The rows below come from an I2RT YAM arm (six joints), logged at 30 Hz.
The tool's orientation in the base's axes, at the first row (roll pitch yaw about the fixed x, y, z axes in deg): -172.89, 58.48, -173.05
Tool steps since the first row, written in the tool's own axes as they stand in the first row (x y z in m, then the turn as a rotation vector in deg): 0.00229, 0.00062, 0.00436, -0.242, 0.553, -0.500; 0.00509, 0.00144, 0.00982, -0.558, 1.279, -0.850; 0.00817, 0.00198, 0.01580, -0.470, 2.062, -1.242; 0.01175, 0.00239, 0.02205, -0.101, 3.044, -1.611; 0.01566, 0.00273, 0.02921, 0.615, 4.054, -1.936; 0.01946, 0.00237, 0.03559, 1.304, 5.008, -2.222
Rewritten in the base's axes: 0.00253, 0.00038, -0.00425, -0.310, 0.577, 0.430; 0.00573, 0.00091, -0.00953, -0.457, 1.329, 0.834; 0.00923, 0.00113, -0.01529, -0.849, 2.113, 0.912; 0.01271, 0.00119, -0.02161, -1.371, 3.077, 0.725; 0.01680, 0.00113, -0.02868, -2.036, 4.046, 0.218; 0.02028, 0.00040, -0.03521, -2.653, 4.960, -0.283
